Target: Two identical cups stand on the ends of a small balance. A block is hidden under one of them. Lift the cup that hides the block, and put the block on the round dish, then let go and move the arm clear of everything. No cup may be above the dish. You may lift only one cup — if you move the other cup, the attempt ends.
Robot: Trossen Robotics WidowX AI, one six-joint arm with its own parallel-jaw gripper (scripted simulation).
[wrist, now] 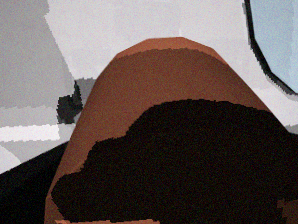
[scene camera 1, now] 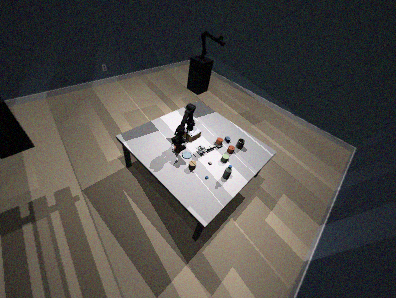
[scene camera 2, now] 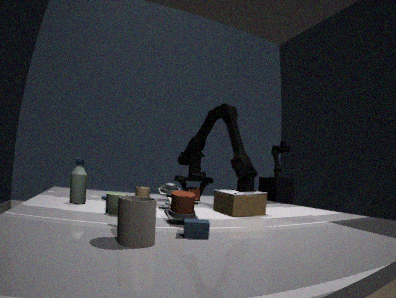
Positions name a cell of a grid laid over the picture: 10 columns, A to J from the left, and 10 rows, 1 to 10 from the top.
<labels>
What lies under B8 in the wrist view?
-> My gripper.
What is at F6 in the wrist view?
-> An orange-brown cup.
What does my gripper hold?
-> An orange-brown cup.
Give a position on a tall grey-brown cylinder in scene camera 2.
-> At D8
</labels>
